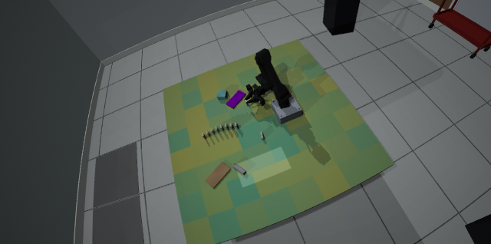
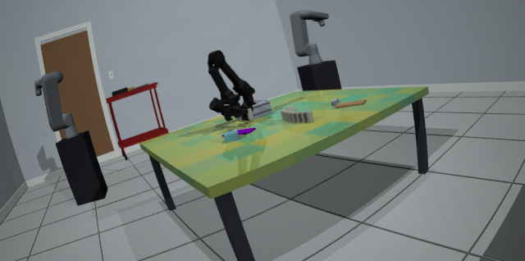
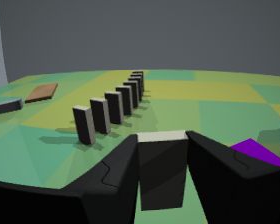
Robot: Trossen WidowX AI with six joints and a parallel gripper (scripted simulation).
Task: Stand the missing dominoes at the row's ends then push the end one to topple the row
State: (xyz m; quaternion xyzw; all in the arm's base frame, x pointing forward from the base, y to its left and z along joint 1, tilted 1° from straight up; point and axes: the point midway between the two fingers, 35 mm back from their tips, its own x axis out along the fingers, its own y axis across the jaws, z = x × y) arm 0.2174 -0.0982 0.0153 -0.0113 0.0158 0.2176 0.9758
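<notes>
My gripper tip is now 7 cm short of the flat purple piece, 10 cm to the left of it and 8 cm above it. The rest, counted from my gripper tip: teal block 17 cm ahead, 16 cm to the right, 6 cm below; then grey piece 12 cm ahead, 43 cm to the left, 7 cm below; then flat brown board 25 cm ahead, 44 cm to the left, 8 cm below.
</notes>
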